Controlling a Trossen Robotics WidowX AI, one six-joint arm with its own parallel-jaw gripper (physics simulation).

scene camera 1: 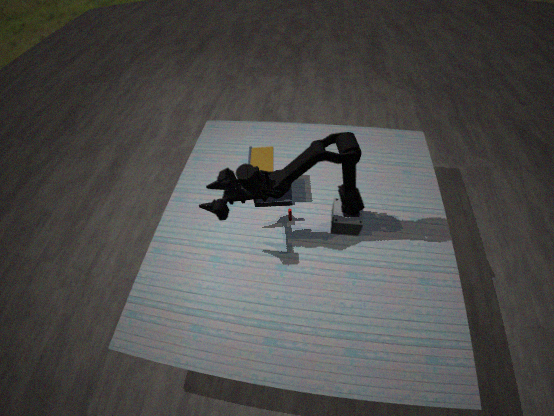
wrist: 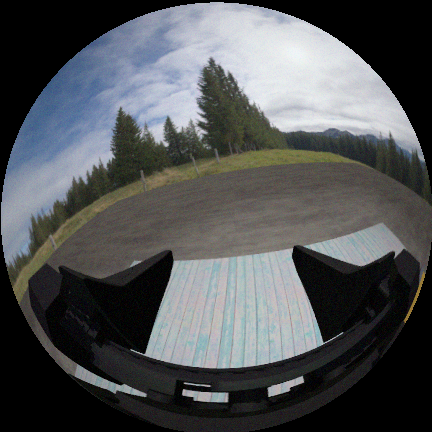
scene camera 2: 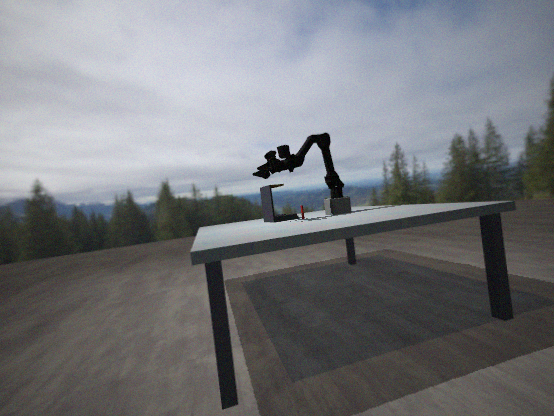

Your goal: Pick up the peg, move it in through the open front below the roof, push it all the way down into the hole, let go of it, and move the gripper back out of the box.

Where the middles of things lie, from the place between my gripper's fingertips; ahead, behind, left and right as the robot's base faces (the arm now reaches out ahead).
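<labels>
I see that my gripper is 18 cm above the dark box [scene camera 1: 286, 200], 21 cm past the dark box and 23 cm to the left of the dark box.
</labels>
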